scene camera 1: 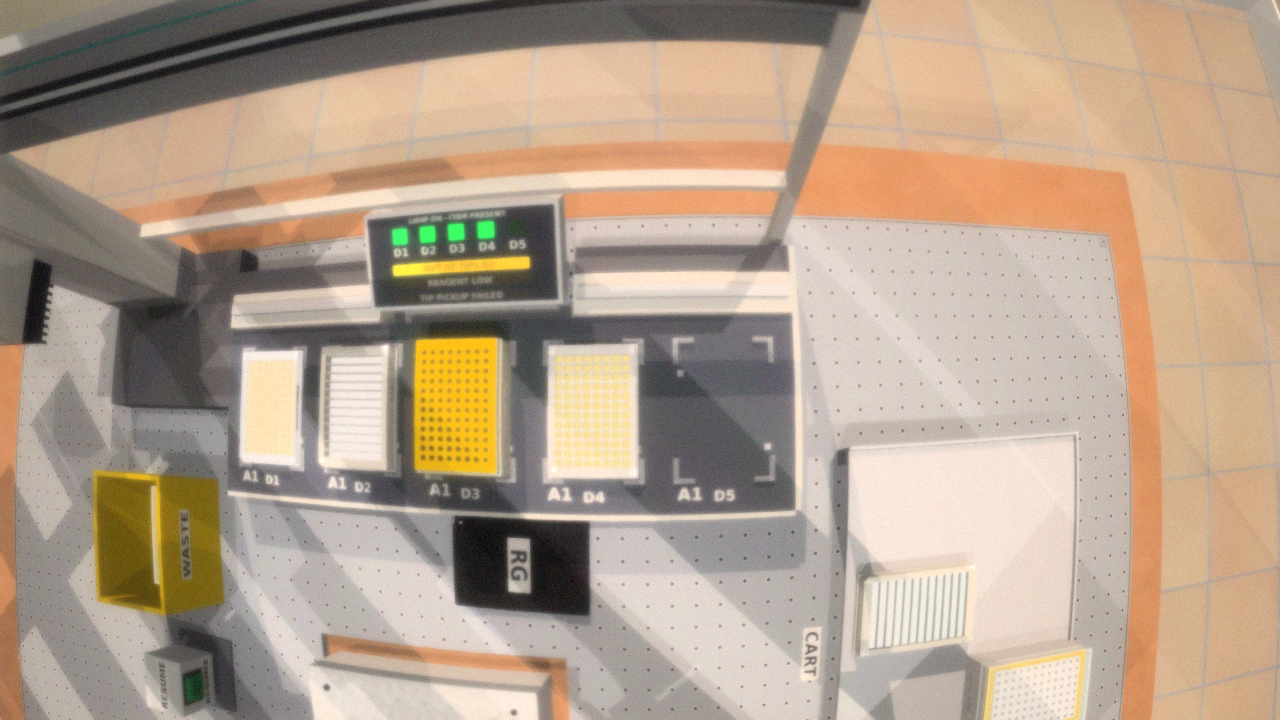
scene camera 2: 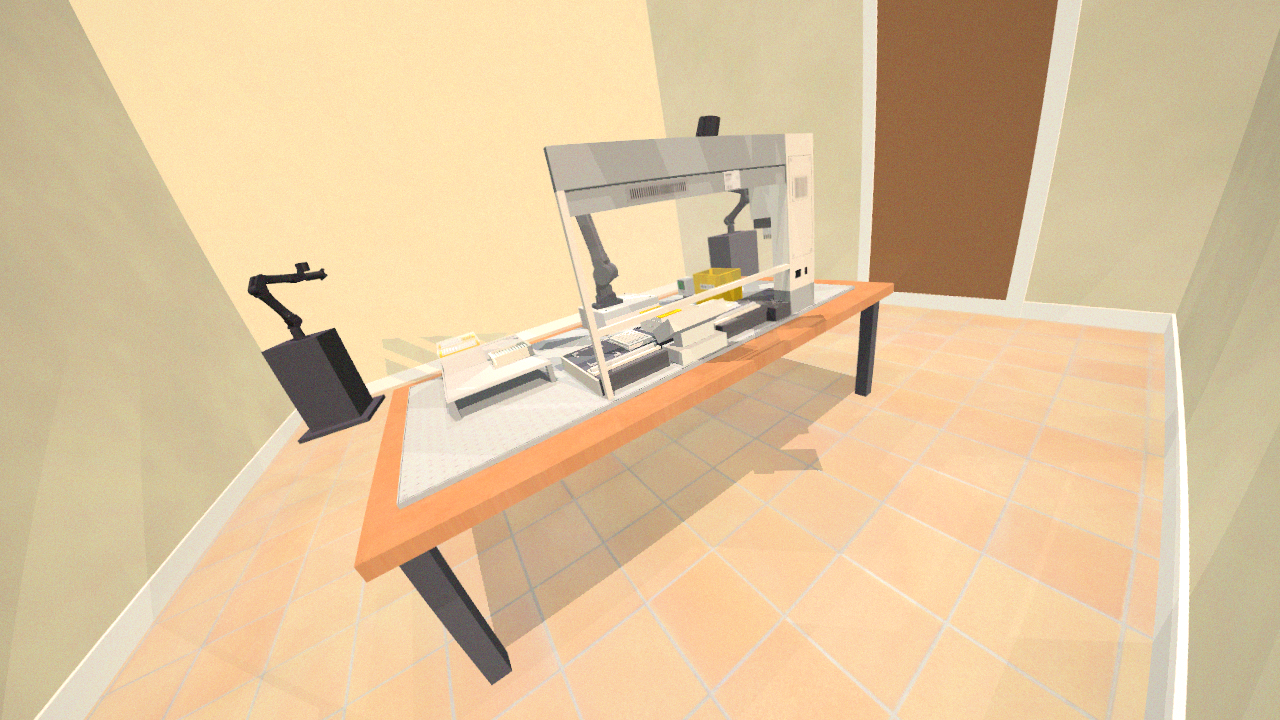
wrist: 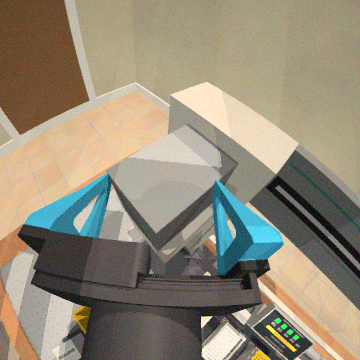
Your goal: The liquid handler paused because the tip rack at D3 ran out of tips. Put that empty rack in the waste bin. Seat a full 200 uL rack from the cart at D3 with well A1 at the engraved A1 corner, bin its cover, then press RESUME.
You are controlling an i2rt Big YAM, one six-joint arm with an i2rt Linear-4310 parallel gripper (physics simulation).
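Places are measured from the arm's base along level axes (x ahead, y left, z up), in centimetres.
Where they show: gripper, between the fingertips: (wrist: 161, 181).
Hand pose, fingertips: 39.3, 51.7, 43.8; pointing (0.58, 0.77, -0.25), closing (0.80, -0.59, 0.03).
Each offset is from my fingertips to the top centre of the thing, as dx, dy, dz. "spot": to the spot under its first point.
My gripper (wrist: 161, 181) is open and empty in the wrist view, with a grey box-shaped housing beyond its blue fingers; it does not show in scene camera 1. The yellow tip rack @[+0.9, -47.1, -41.4] (scene camera 1: 456, 404) (wrist: 259, 356) with dark holes sits at D3. The yellow waste bin @[-21.9, -7.7, -38.6] (scene camera 1: 198, 537) (scene camera 2: 718, 282) (wrist: 81, 319) stands left of the deck. The RESUME button @[spot: -38.6, -15.9, -43.3] (scene camera 1: 193, 687) is green, on a grey box near the bin. On the white cart @[-18.0, -101.7, -45.5] (scene camera 1: 984, 501) are a striped, pale-framed rack @[-13.6, -94.2, -42.9] (scene camera 1: 918, 608) and a yellow-edged white rack @[-22.4, -109.1, -39.0] (scene camera 1: 1035, 689), cut off below. Their volume labels cannot be read.
Plates or racks stand at D1 @[-2.7, -22.6, -46.0] (scene camera 1: 271, 407), D2 @[-0.9, -34.9, -44.3] (scene camera 1: 358, 407) and D4 @[+2.7, -59.4, -46.0] (scene camera 1: 592, 410). D5 shows bare corner marks. A status panel @[spot: +14.9, -45.9, -40.6] (scene camera 1: 465, 255) (wrist: 282, 332) has four green lamps lit, D1 to D4, and a yellow bar. A black RG block @[-14.1, -53.4, -50.7] (scene camera 1: 483, 564) lies before the deck.
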